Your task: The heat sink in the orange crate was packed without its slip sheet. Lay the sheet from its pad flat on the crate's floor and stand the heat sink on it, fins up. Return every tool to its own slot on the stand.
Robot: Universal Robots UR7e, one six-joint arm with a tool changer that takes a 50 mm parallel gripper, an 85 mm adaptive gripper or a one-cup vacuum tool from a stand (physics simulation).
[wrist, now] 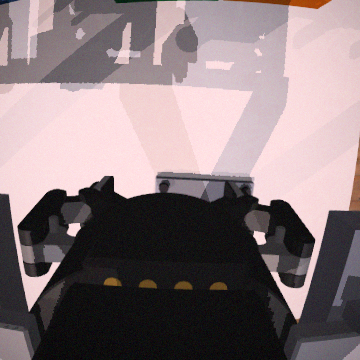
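Places are measured from the arm's base along level axes (x right, y down, z ahead), in millimetres.
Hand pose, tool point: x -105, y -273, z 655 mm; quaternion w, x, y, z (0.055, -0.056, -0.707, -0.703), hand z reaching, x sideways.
After its pixels a point has its place.
My gripper (171, 188), the black two-finger adaptive one, fills the lower middle of the wrist view. Its two fingertips stand wide apart with nothing seen between them, so it is open. The tool stand's dark grey side panel (322, 255) {x -150, y -245, z 630 mm} rises close to its right, and a similar panel shows at the left edge. The orange crate (295, 2) {x -293, y 74, z 466 mm} shows as a thin strip of its near wall at the top right, well ahead of the gripper. The crate's inside, the heat sink, the slip sheet and its pad do not show.
A grey plate (192, 185) {x -131, y 75, z 704 mm} with two dark bolts lies beyond the gripper body, partly hidden by it. The green crate's edge (165, 1) {x -120, y 87, z 452 mm} shows at the top, left of the orange crate. Shadows cross the white table top (60, 125) {x 46, y 87, z 600 mm}. Wooden floor shows at the right edge.
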